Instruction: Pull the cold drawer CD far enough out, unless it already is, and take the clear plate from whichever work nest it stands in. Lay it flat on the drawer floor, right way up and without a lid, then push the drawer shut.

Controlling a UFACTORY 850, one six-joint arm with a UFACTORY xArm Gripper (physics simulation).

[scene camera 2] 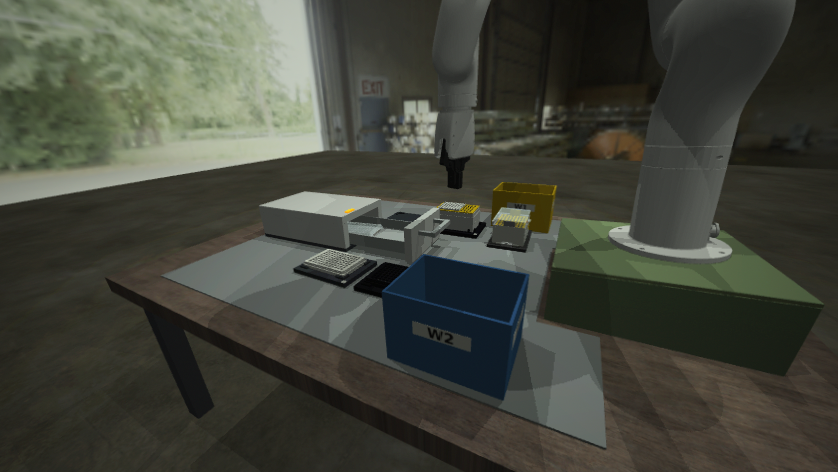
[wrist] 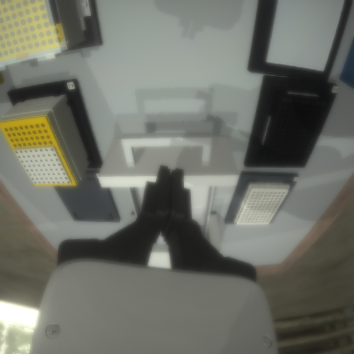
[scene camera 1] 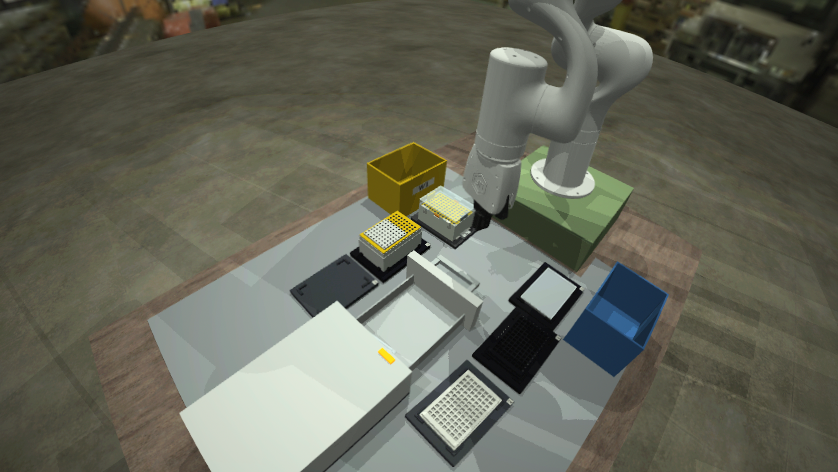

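Observation:
The cold drawer [scene camera 1: 410,319] [scene camera 2: 381,233] stands pulled out of its white cabinet [scene camera 1: 293,398] [scene camera 2: 316,211]. Its front panel [scene camera 1: 439,286] [scene camera 2: 421,234] [wrist: 115,181] carries a handle [scene camera 1: 456,274] [wrist: 170,142]. A pale, see-through gridded plate [scene camera 2: 363,228] shows low in the drawer beside the cabinet mouth in scene camera 2; its inner part is hidden, and the cabinet hides it in scene camera 1. My gripper [scene camera 1: 481,225] [scene camera 2: 454,185] [wrist: 166,180] is shut and empty, high above the table. In the wrist view its fingers cover part of the drawer.
A dark nest [scene camera 1: 334,284] [wrist: 90,200] is empty. Other nests bear a white plate [scene camera 1: 461,408] [wrist: 263,203], a black plate [scene camera 1: 518,345] [wrist: 290,120], a pale flat panel [scene camera 1: 549,293], and two tip racks [scene camera 1: 389,232] [scene camera 1: 446,214]. A yellow bin [scene camera 1: 387,184] and blue bin [scene camera 1: 604,340] [scene camera 2: 451,328] flank them.

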